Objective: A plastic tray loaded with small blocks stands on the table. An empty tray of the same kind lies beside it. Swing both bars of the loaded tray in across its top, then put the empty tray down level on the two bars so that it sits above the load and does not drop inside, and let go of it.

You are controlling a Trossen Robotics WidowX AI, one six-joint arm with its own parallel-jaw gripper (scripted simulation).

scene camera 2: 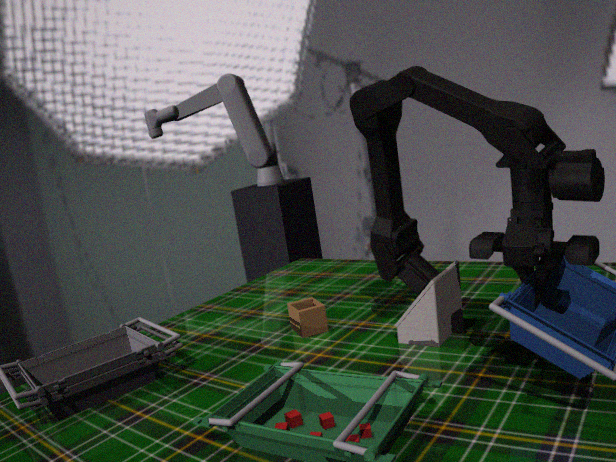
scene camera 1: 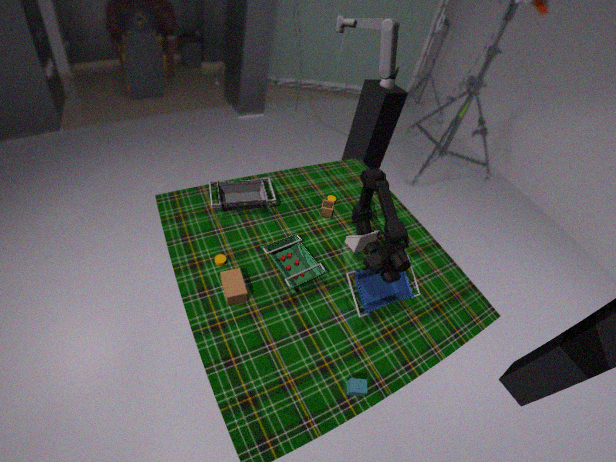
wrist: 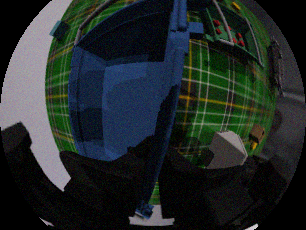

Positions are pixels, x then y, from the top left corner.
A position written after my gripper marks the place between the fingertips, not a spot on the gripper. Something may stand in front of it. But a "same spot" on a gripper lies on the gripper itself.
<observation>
my gripper: scene camera 2; scene camera 1 375, 273; wrist
same spot on my gripper: [scene camera 2: 543, 269] = [wrist: 106, 163]
</observation>
